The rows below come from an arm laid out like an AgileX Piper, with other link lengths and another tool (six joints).
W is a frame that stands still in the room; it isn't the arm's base.
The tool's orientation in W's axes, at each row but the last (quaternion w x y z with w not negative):
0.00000 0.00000 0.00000 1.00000
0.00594 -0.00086 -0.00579 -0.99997
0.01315 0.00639 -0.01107 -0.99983
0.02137 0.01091 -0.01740 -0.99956
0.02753 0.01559 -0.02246 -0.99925
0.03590 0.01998 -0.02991 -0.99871
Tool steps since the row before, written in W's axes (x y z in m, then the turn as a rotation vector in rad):
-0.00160 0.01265 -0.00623 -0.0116 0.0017 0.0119
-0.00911 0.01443 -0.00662 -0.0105 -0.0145 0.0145
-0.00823 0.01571 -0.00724 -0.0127 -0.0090 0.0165
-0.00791 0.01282 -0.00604 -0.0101 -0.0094 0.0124
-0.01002 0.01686 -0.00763 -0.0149 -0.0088 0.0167
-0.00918 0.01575 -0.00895 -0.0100 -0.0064 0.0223
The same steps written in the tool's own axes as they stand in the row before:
0.00160 -0.01265 -0.00623 0.0116 -0.0017 0.0119
0.00893 -0.01461 -0.00647 0.0107 0.0145 0.0143
0.00790 -0.01608 -0.00678 0.0127 0.0090 0.0165
0.00748 -0.01335 -0.00542 0.0102 0.0094 0.0123
0.00929 -0.01771 -0.00655 0.0149 0.0087 0.0168
0.00834 -0.01688 -0.00762 0.0096 0.0070 0.0223

